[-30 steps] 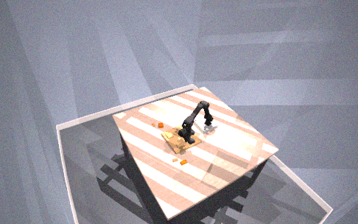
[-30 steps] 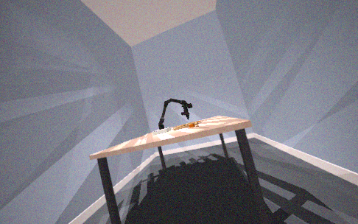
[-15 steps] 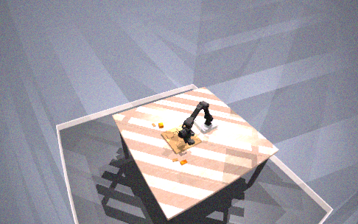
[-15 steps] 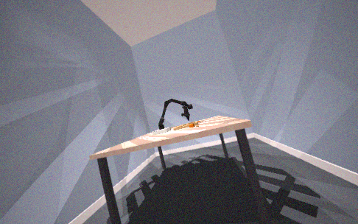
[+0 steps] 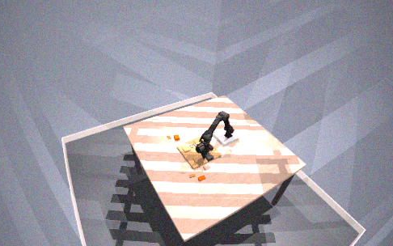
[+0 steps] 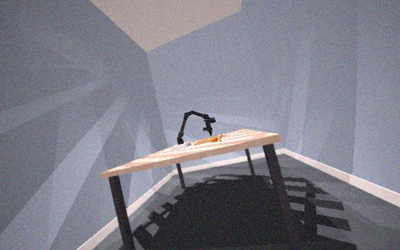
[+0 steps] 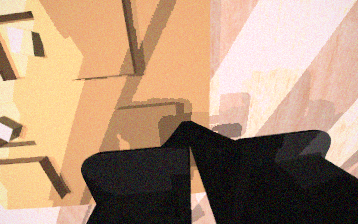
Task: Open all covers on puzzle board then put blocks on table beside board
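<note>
My gripper tip is 4 cm past the tan puzzle board, 12 cm to the left of it and 3 cm above it. Also, from my gripper tip: orange bit (14 cm ahead, 12 cm to the left, 4 cm below).
</note>
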